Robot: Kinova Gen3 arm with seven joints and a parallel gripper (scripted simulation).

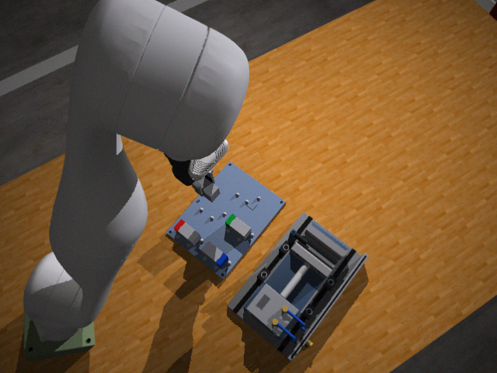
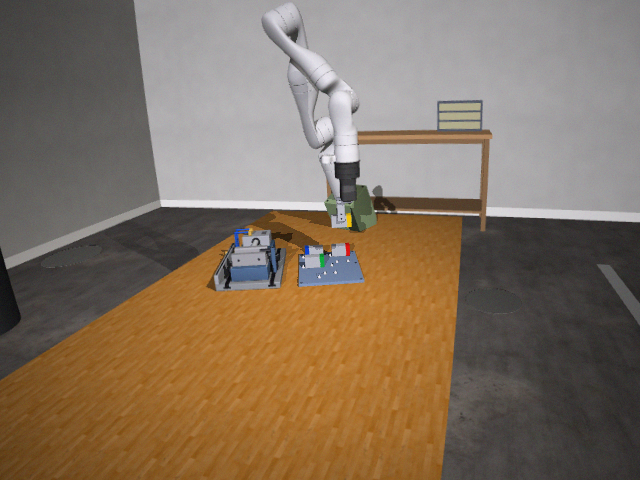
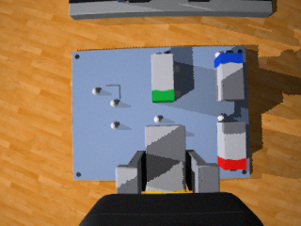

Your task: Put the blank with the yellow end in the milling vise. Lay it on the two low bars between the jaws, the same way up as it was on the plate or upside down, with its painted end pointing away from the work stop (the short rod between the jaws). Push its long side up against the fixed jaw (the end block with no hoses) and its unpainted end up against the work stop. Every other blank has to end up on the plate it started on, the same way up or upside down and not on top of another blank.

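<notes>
Right now the yellow-ended blank is 2 cm below my hand. Round my hand: blue plate (2 cm ahead, 4 cm to the right, 17 cm below); then red-ended blank (8 cm behind, 3 cm to the right, 15 cm below); then green-ended blank (3 cm ahead, 8 cm to the right, 15 cm below).
</notes>
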